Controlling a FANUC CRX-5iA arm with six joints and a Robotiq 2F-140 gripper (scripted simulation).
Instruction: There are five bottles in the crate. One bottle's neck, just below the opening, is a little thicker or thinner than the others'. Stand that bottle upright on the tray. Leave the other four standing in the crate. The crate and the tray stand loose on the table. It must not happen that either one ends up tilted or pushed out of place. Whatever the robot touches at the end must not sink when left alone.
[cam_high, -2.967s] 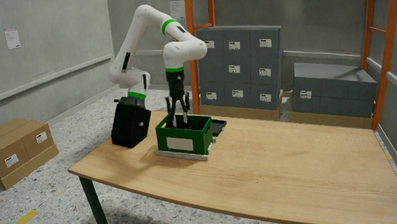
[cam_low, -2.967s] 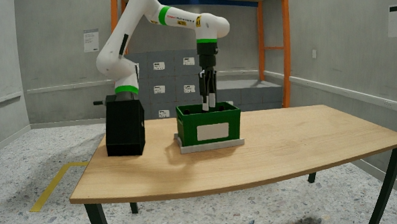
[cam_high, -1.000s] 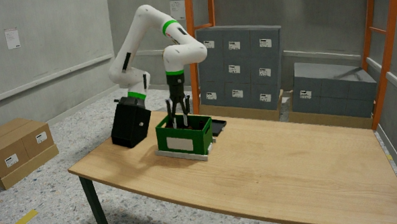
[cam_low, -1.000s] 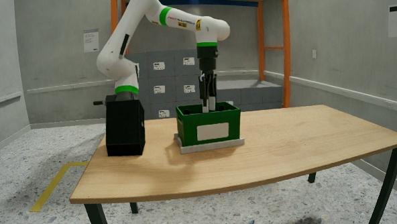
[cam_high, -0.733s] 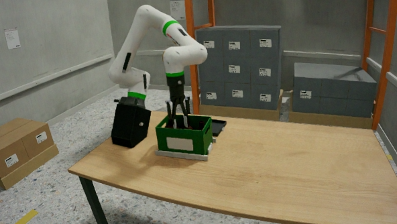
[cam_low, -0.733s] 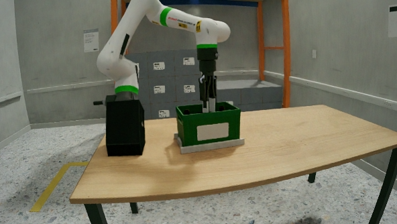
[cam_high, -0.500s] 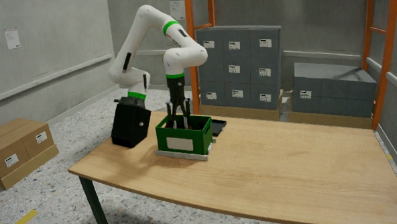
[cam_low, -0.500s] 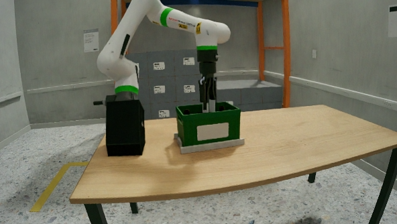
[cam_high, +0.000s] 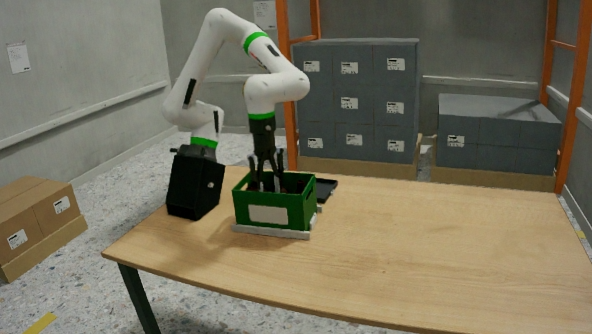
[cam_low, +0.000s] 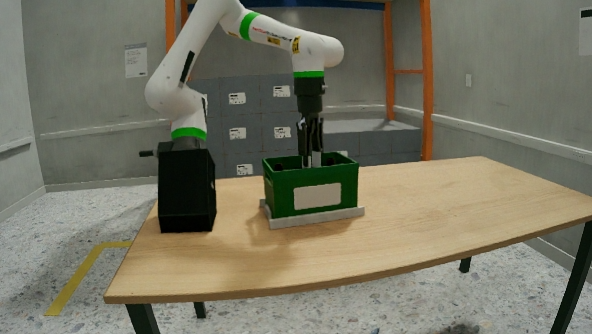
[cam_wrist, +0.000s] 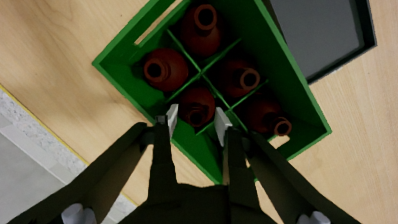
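My hand is 1 cm past the green crate, 5 cm to the right of it and 9 cm above it. Round my hand: brown bottle: 10 cm behind, 7 cm to the left, 9 cm below; dark tray: 2 cm behind, 33 cm to the left, 16 cm below.
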